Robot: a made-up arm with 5 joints.
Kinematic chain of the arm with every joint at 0, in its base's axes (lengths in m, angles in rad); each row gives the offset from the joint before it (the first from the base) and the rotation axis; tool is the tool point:
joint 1: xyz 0 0 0.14 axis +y
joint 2: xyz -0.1 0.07 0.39 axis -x
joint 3: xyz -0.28 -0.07 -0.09 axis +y
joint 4: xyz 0 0.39 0.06 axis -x
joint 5: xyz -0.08 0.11 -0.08 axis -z
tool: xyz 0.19 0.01 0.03
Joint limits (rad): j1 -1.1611..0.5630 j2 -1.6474..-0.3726 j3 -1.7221..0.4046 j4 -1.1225..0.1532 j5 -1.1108..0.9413
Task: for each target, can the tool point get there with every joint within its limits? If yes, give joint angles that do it. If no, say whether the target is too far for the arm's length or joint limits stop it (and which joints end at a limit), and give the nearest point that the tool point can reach.
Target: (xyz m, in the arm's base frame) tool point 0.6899 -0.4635 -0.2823
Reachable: no: joint limits stop it (at a limit: joint 1, joint 2, joint 3, joint 4) | nearest point 0.2651 -0.0438 0.9607 | short by 1.379 m
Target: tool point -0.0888 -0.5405 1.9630
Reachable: no: too far | nearest point -0.0521 -0.0638 1.2102 | short by 0.892 m
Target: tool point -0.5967 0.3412 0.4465
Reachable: yes | joints -0.5845 -0.7547 -0.5796 -0.4001 0.7293
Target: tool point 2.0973 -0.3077 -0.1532
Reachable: no: too far | nearest point 0.2650 -0.0408 0.9597 | short by 2.160 m
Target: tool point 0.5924 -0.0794 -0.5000
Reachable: no: joint limits stop it (at a limit: joint 1, joint 2, joint 3, joint 5) | nearest point -0.5058 0.3613 -0.0083 | short by 1.281 m
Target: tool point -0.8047 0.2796 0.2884
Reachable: yes | joints -0.9073 -0.9486 -1.0840 -0.6322 0.3409
